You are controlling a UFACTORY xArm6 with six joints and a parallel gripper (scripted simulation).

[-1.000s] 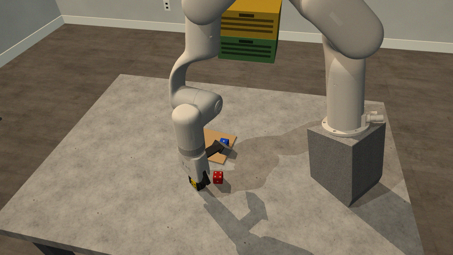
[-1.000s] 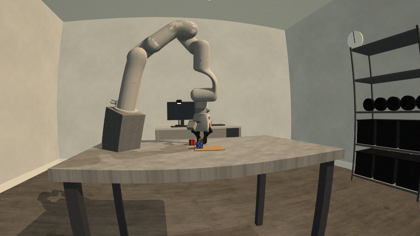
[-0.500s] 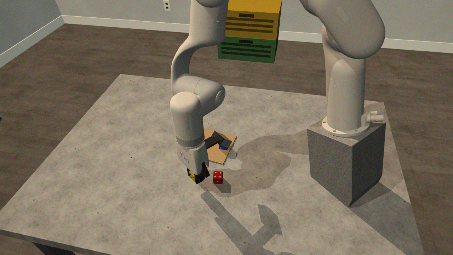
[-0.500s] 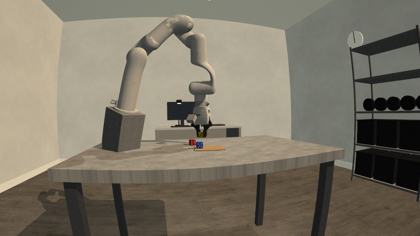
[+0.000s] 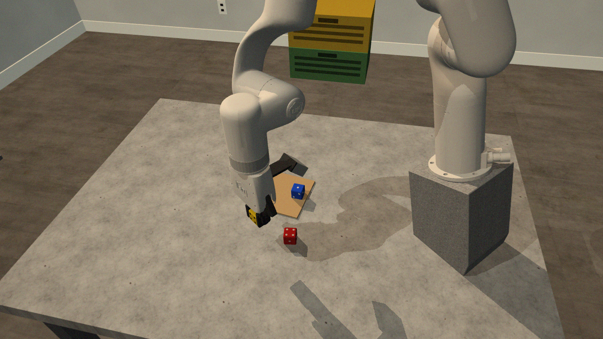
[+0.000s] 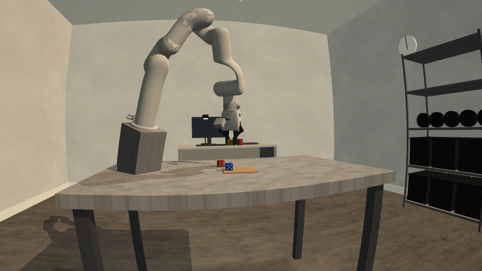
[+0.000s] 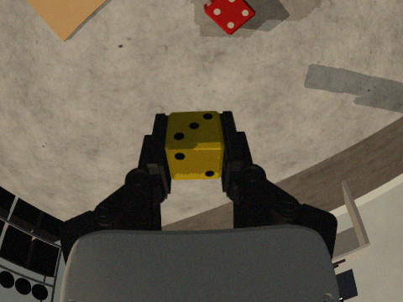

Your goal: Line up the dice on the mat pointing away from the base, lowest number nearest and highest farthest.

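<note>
Right now the mat is 1 cm ahead of my hand, 18 cm to the right of it and 12 cm below it. Round my hand: red die: 6 cm behind, 3 cm to the right, 11 cm below; then yellow die: 1 cm below; then blue die: 4 cm behind, 17 cm to the right, 10 cm below.
</note>
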